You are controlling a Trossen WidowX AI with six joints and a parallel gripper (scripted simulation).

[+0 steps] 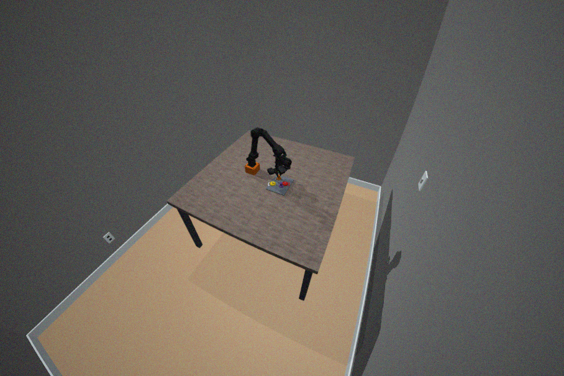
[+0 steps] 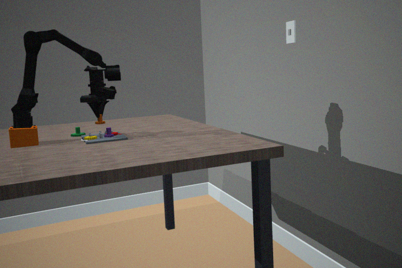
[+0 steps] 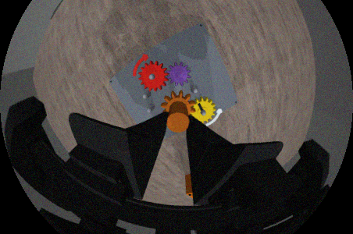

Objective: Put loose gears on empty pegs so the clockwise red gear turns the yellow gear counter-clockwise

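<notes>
Now: gripper tip 30 mm short of the purple gear, 20 mm to the left of it and 70 mm above it. Round my gripper tip: red gear: 50 mm ahead, 20 mm to the left, 80 mm below; then yellow gear: 40 mm behind, 30 mm to the right, 80 mm below; then orange gear: 10 mm below.
</notes>
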